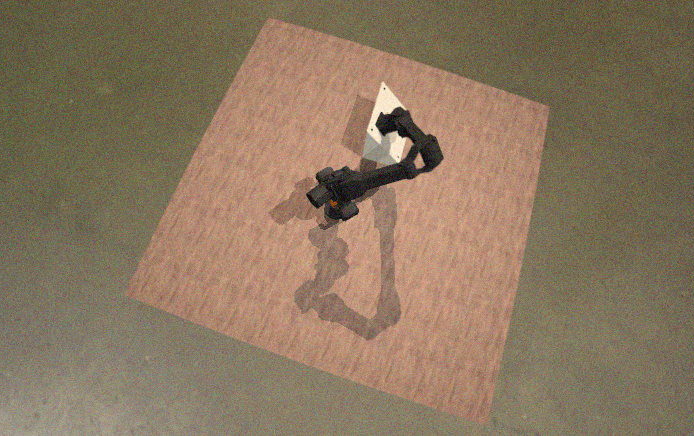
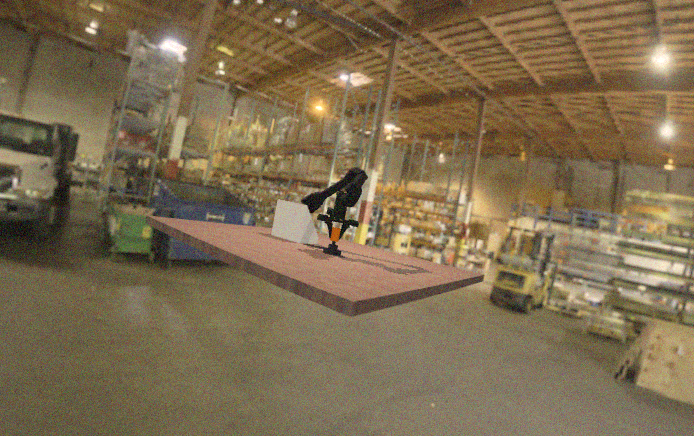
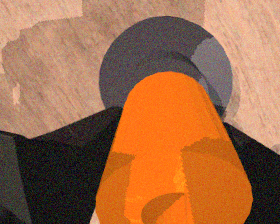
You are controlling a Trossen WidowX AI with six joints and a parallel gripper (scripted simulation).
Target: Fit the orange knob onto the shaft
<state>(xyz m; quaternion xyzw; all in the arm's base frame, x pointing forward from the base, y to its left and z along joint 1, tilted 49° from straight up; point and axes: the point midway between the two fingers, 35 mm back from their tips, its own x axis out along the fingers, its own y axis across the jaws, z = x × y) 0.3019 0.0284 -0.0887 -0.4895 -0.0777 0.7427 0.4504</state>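
My gripper tip is 2 cm below the orange knob. From my gripper tip the other things lie so: dark D-shaped shaft (4 cm below).
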